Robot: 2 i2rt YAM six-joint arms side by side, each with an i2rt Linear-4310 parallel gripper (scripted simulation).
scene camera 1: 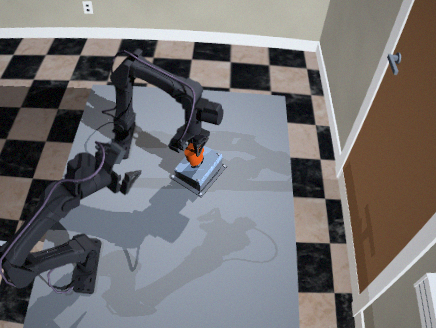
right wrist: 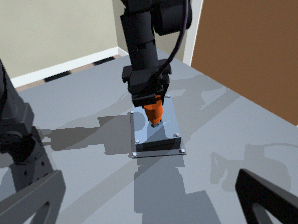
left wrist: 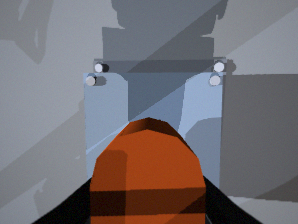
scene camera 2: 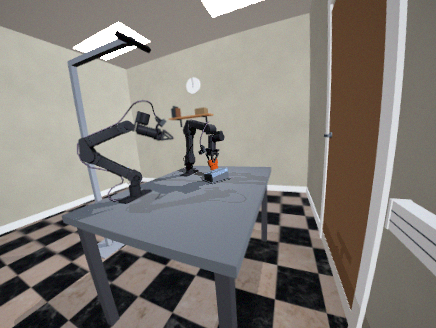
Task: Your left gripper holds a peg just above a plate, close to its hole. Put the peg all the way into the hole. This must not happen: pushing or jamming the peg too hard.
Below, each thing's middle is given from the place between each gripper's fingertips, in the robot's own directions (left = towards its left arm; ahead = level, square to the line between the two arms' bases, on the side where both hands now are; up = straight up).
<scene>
Right now my left hand is 10 mm short of the orange peg (left wrist: 148, 165), 10 mm to the right of it and 20 mm above it. The rest, counted from my left hand: blue plate (scene camera 1: 211, 158) (20 mm ahead, 10 mm to the left, 90 mm below).
The orange peg lies 17 cm ahead of my right hand, 24 cm to the left of it and 22 cm below it. The rest, counted from my right hand: blue plate 19 cm ahead, 24 cm to the left, 28 cm below.
</scene>
